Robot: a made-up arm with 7 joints. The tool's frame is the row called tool. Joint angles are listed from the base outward.
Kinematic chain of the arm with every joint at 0, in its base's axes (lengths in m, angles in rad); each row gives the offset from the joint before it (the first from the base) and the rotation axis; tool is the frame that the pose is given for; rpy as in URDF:
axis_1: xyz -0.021 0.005 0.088 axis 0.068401 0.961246 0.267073
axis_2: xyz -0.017 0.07 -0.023 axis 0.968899 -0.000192 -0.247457
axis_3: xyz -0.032 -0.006 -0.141 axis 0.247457 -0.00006 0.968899
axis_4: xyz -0.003 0.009 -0.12 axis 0.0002 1 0.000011
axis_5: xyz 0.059 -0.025 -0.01 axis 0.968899 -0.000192 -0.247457
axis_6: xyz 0.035 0.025 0.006 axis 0.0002 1 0.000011
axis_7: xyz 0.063 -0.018 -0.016 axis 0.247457 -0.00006 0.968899
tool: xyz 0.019 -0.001 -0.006 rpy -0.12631 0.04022 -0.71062
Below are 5 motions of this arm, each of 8 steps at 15 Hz.
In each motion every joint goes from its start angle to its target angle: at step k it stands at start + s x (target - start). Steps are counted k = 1, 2, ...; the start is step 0. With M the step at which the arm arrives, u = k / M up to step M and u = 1 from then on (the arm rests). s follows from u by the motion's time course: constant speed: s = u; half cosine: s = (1 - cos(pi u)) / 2; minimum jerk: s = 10 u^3 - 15 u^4 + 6 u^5.
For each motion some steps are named. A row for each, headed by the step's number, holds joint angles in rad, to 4 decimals.
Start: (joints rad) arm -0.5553 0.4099 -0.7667 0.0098 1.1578 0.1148 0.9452
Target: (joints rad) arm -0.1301 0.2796 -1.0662 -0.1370 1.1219 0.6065 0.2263
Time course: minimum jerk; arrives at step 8
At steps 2, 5, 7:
2: -0.5113 0.3964 -0.7977 -0.0054 1.1541 0.1657 0.8708
5: -0.2471 0.3155 -0.9838 -0.0966 1.1318 0.4712 0.4241
7: -0.1369 0.2817 -1.0614 -0.1346 1.1225 0.5986 0.2378

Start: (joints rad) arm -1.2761 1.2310 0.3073 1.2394 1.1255 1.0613 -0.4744
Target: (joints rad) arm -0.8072 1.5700 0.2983 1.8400 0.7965 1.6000 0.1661
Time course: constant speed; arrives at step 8
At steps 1, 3, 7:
1: -1.2175 1.2734 0.3062 1.3145 1.0844 1.1286 -0.3943
3: -1.1003 1.3581 0.3039 1.4646 1.0021 1.2633 -0.2342
7: -0.8658 1.5276 0.2994 1.7649 0.8376 1.5327 0.0860

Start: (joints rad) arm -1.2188 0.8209 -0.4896 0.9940 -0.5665 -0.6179 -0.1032
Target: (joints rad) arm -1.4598 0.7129 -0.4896 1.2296 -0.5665 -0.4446 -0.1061
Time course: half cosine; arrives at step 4
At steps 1, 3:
1: -1.2541 0.8051 -0.4896 1.0285 -0.5665 -0.5925 -0.1036
3: -1.4245 0.7287 -0.4896 1.1951 -0.5665 -0.4700 -0.1057

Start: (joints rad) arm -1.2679 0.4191 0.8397 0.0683 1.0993 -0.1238 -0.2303
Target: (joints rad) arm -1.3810 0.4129 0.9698 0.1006 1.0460 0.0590 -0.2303
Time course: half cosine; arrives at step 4
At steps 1, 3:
1: -1.2845 0.4182 0.8588 0.0730 1.0915 -0.0970 -0.2303
3: -1.3644 0.4138 0.9507 0.0959 1.0538 0.0322 -0.2303

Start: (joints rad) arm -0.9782 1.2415 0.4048 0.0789 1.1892 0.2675 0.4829
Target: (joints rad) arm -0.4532 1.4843 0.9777 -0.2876 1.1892 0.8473 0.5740
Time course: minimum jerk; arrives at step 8
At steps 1, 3, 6, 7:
1: -0.9698 1.2454 0.4140 0.0730 1.1892 0.2768 0.4844
3: -0.8337 1.3083 0.5625 -0.0220 1.1892 0.4271 0.5080
6: -0.5075 1.4592 0.9184 -0.2497 1.1892 0.7873 0.5646
7: -0.4616 1.4804 0.9685 -0.2817 1.1892 0.8380 0.5725

